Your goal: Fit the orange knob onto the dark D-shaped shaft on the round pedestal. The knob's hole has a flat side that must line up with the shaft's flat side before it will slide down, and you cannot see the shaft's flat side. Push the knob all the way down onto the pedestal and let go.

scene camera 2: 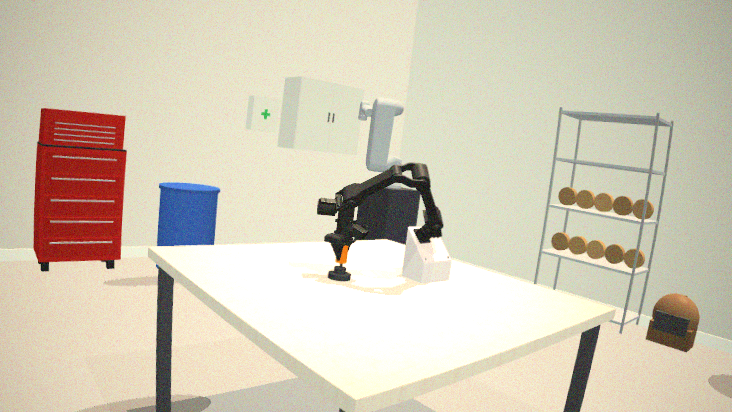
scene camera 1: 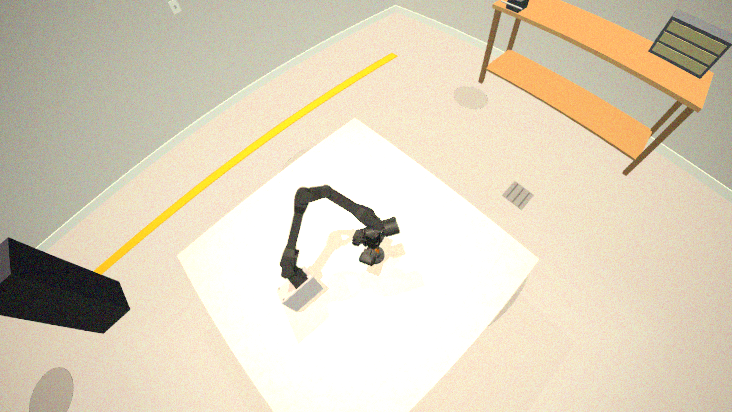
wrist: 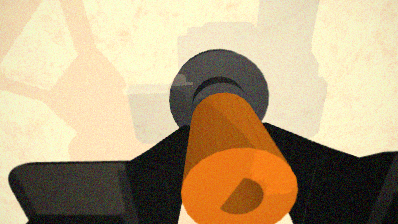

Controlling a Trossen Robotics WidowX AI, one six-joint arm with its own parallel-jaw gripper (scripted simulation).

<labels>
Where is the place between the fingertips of the gripper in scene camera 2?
340,259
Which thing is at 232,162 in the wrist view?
An orange knob.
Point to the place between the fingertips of the gripper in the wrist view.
224,131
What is the gripper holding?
An orange knob.
</labels>
